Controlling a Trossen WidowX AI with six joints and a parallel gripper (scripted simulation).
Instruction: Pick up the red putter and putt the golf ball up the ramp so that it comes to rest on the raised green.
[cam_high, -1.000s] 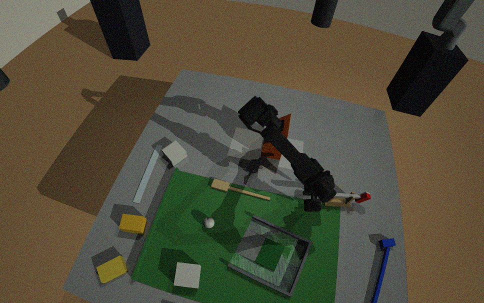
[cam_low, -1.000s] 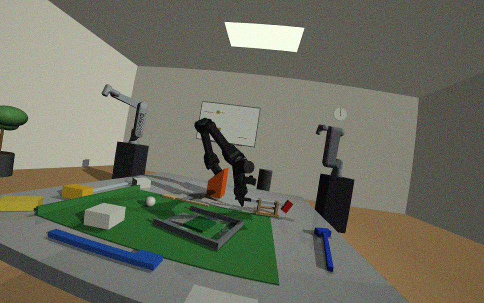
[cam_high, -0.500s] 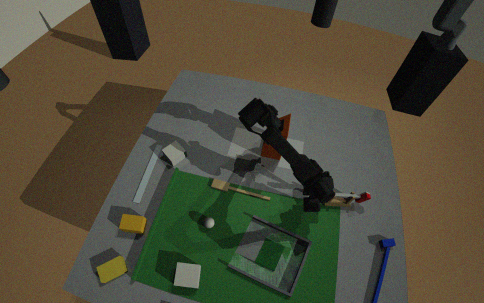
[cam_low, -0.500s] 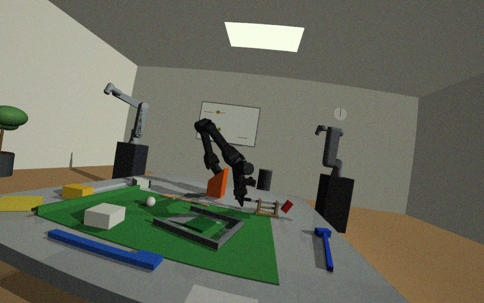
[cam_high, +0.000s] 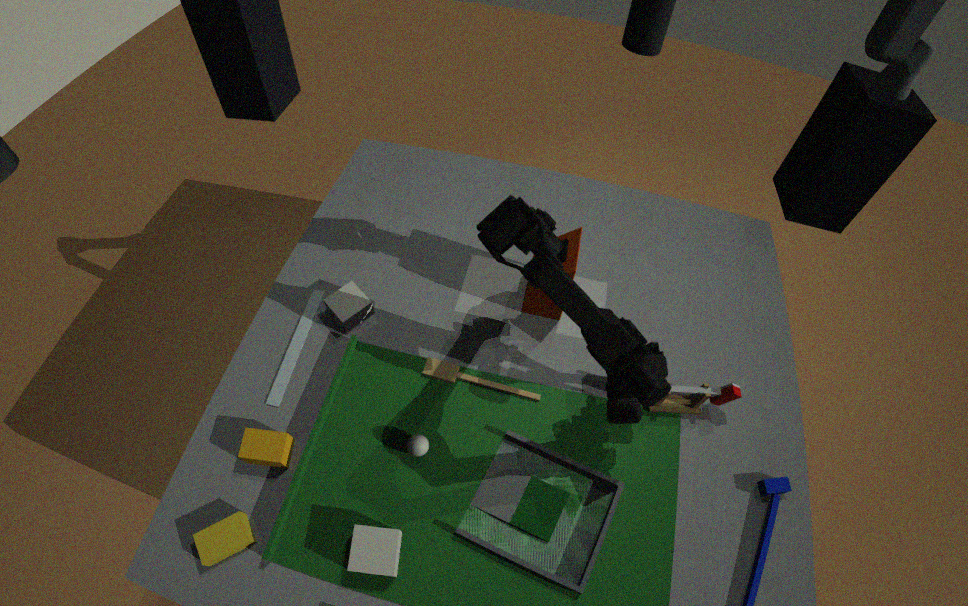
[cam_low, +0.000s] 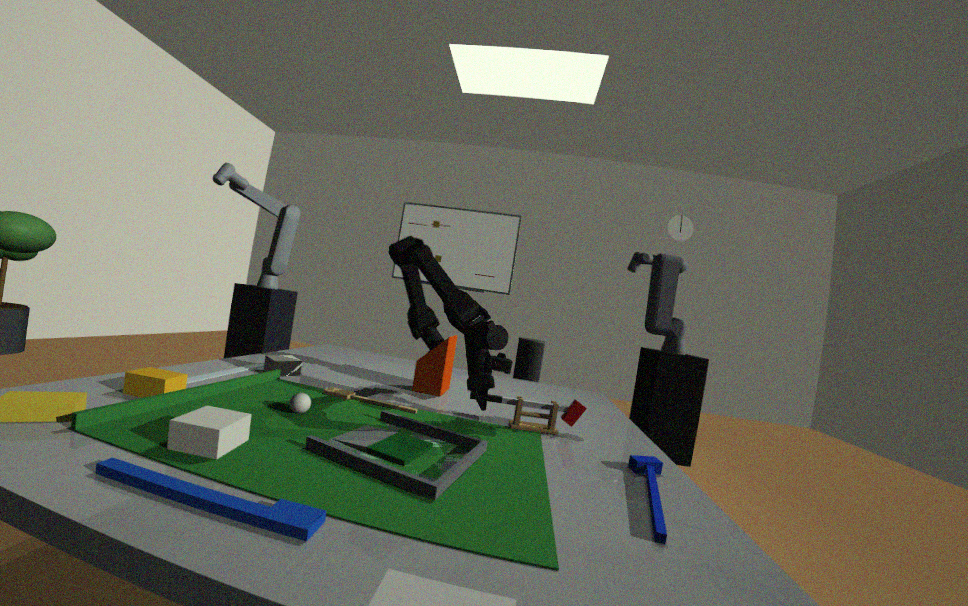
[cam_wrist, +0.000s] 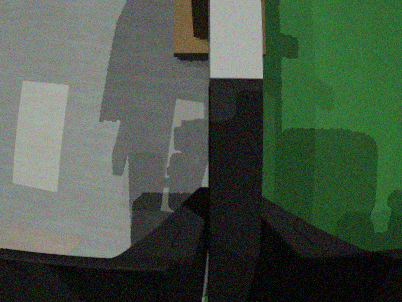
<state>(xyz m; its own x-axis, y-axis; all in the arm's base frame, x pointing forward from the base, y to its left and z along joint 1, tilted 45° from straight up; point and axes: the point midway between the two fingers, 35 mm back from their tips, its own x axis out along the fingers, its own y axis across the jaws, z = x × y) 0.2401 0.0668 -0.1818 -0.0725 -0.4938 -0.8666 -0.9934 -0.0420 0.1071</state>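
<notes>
The wooden mallet is 20 mm ahead of my gripper tip, 310 mm to the right of it and 30 mm below it. The rest, counted from my gripper tip: small wooden rack (10 mm behind, 130 mm to the left); green mat (240 mm ahead, 230 mm to the right, 30 mm below); red putter (20 mm behind, 110 mm to the left, 30 mm above).
</notes>
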